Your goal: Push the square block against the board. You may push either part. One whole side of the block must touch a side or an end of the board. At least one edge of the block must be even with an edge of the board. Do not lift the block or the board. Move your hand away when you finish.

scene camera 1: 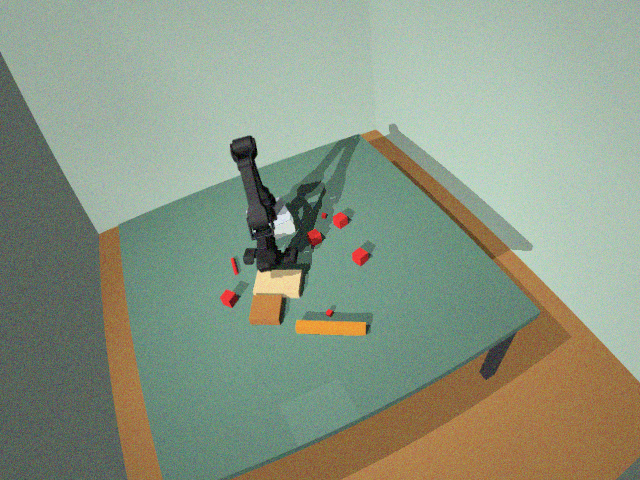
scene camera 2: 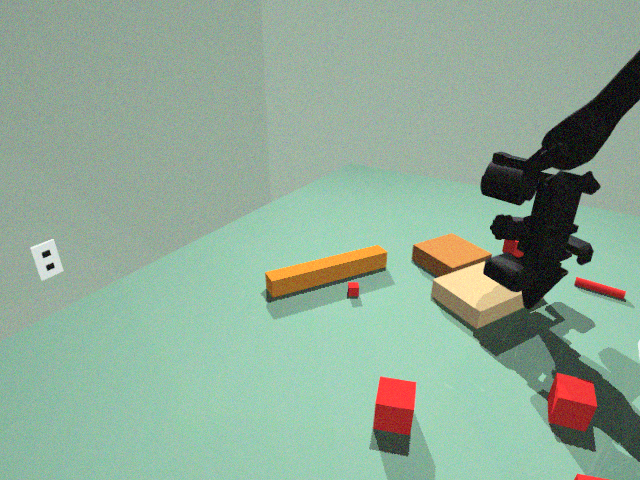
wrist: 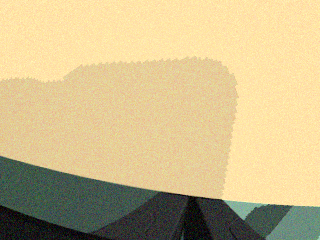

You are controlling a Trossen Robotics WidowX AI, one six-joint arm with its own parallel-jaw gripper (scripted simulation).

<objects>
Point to a long orange board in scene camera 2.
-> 290,279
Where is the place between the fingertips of the gripper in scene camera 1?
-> At 275,271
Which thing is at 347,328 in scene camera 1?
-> A long orange board.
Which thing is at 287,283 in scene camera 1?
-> A flat cream block.
</objects>
